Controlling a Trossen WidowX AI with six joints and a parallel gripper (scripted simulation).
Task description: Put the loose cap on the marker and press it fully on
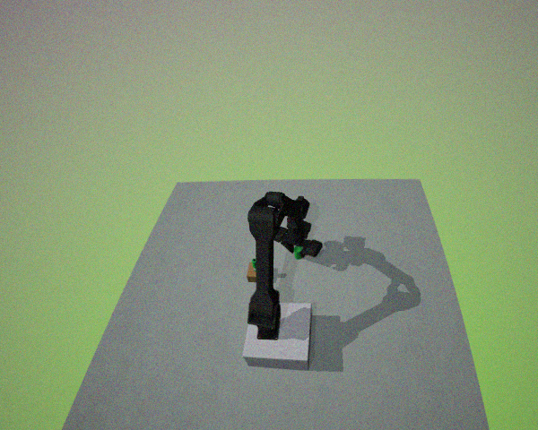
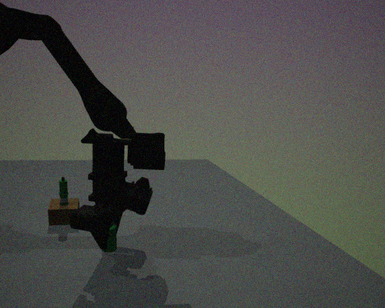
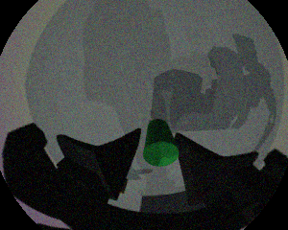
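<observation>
My gripper tip is now 90 mm past the brown holder block, 150 mm to the right of it and 10 mm below it. The rest, counted from my gripper tip: green cap 10 mm above.
</observation>
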